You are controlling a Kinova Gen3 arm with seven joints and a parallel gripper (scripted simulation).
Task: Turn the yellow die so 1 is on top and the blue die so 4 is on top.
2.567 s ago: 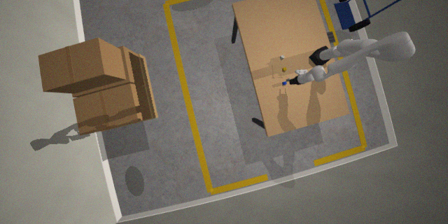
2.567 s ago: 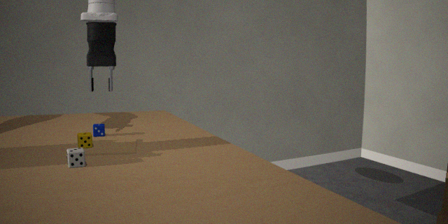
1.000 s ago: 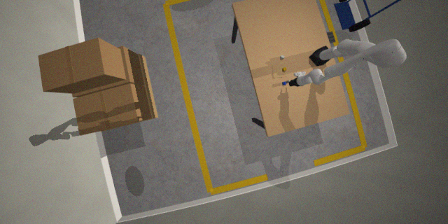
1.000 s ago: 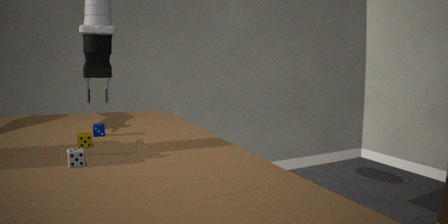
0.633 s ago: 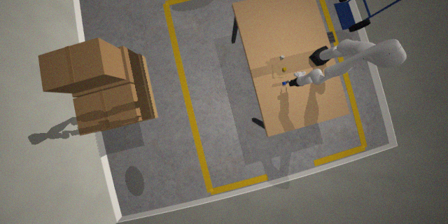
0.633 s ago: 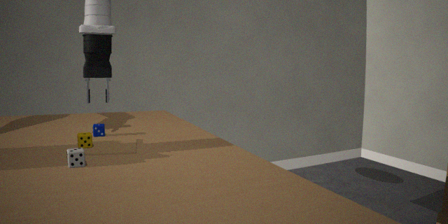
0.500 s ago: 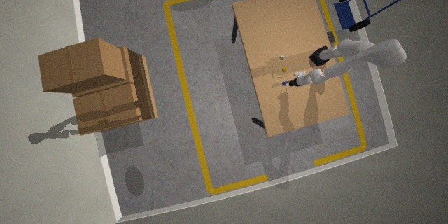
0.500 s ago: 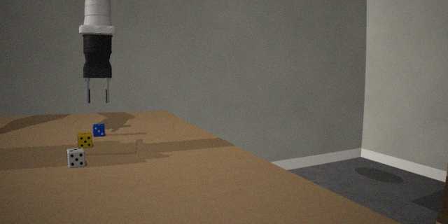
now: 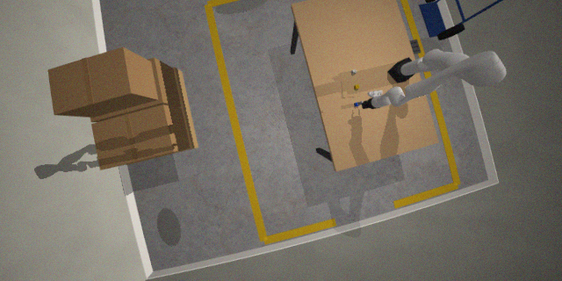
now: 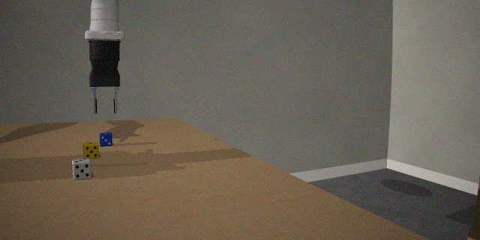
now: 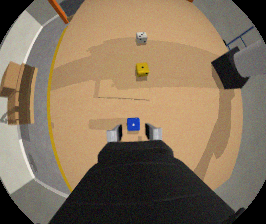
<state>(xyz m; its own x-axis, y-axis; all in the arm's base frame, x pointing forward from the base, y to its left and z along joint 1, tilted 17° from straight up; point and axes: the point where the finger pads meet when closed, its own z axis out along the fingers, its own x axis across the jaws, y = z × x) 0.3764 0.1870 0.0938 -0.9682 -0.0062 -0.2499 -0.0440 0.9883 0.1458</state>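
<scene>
Right now my hand is 80 mm above the blue die. Round my hand: white die 270 mm to the right, 80 mm below, 30 mm behind; then tan mat 140 mm to the right, 100 mm below, 20 mm ahead; then yellow die 140 mm to the right, 80 mm below, 20 mm behind.
</scene>
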